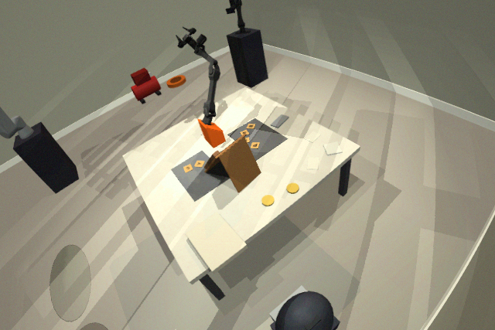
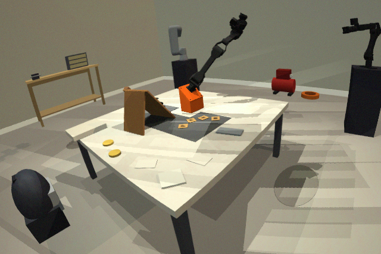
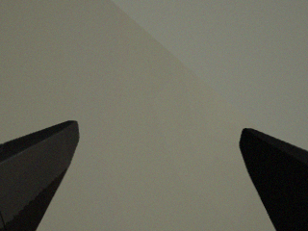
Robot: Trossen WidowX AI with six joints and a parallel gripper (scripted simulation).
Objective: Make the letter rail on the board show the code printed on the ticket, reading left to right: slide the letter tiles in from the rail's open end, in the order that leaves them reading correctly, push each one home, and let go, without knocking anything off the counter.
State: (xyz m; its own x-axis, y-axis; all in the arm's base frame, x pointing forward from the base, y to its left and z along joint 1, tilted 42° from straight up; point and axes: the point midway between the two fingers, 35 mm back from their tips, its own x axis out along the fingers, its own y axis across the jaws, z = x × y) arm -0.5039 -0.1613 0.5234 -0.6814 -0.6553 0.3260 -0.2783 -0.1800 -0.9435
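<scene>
Now: the letter tile 72 cm below my gripper tip, 63 cm ahead of it and 1 cm to the right of it. Round my gripper tip: grey plate (74 cm ahead, 72 cm below, 26 cm to the left); dark mat (72 cm below, 69 cm ahead, 23 cm to the right); white ticket (79 cm ahead, 63 cm below, 29 cm to the right).
</scene>
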